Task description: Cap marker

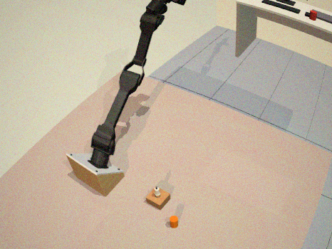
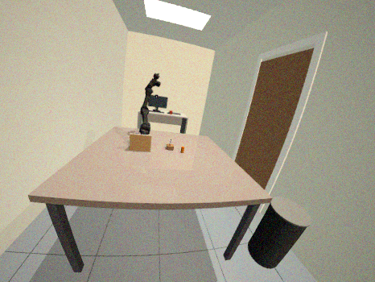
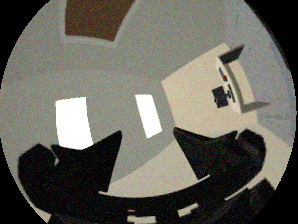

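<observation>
Now: gripper tip 67 cm above the orange cap, 57 cm to the left of it and 35 cm short of it. Round my gripper tip: holder block: 68 cm below, 51 cm to the right, 23 cm ahead.
</observation>
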